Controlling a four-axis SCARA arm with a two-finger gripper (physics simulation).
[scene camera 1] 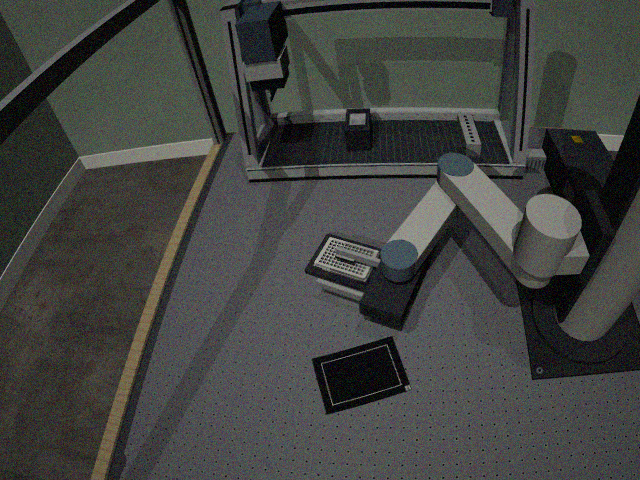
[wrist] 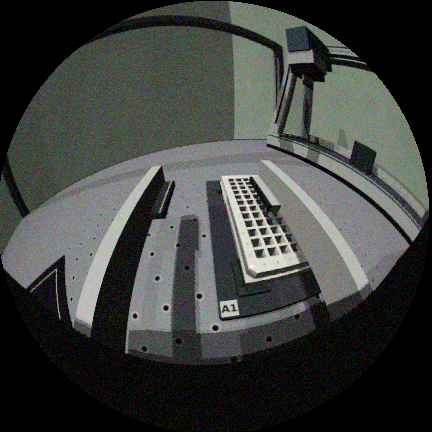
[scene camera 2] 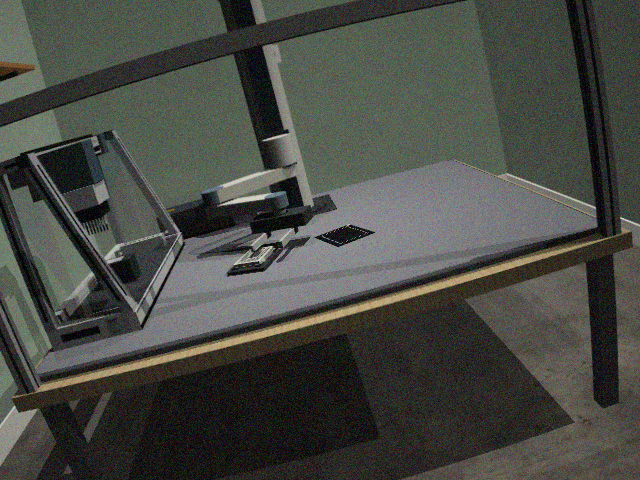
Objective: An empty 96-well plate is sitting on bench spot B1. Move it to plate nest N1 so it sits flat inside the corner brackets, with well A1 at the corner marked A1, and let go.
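Frame: origin at the arm's base, x down, y left, z ahead, level; centimetres.
Seen in the pictures: gripper, fingertip midpoint: (scene camera 1: 327, 266) (wrist: 211, 170) (scene camera 2: 266, 246); arm's base, link origin: (scene camera 1: 579, 316).
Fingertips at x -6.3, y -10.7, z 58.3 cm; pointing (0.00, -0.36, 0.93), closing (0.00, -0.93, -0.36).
Observation:
Offsets run from my fingertips to a thing's middle. "*": to the spot under its first point.
The white 96-well plate {dy -4.5, dx +3.1, dz -3.7 cm} (scene camera 1: 324, 260) (scene camera 2: 260, 254) (wrist: 255, 230) rests on the dark plate nest N1 {dy -4.5, dx +4.2, dz -3.8 cm} (scene camera 1: 312, 266) (scene camera 2: 237, 270) (wrist: 222, 250), whose A1 label is at the near left corner in the wrist view. I cannot tell whether the plate is fully flat inside the brackets, or which corner holds well A1. My gripper (scene camera 1: 330, 267) (scene camera 2: 267, 245) (wrist: 211, 170) is shut to its narrow width, with nothing gripped. One finger lies over the plate and hides part of its wells; the other is beside the nest. Bench spot B1 {* dy +23.3, dx +4.9, dz -8.4 cm} (scene camera 1: 361, 374) (scene camera 2: 345, 235) is a bare black mat with a white outline.
A framed enclosure {* dy -34.3, dx +2.3, dz -11.8 cm} (scene camera 1: 382, 170) (scene camera 2: 165, 268) stands past the nest. It holds a blue and white head {* dy -35.8, dx -39.0, dz +13.7 cm} (scene camera 1: 262, 38) (wrist: 300, 45), a black block {* dy -40.8, dx -5.2, dz -5.6 cm} (scene camera 1: 358, 135) and a narrow strip with holes {* dy -44.1, dx -4.3, dz -37.6 cm} (scene camera 1: 469, 131). A dark box {* dy -34.4, dx -6.4, dz -68.2 cm} (scene camera 1: 576, 149) stands near the arm's column (scene camera 1: 604, 289).

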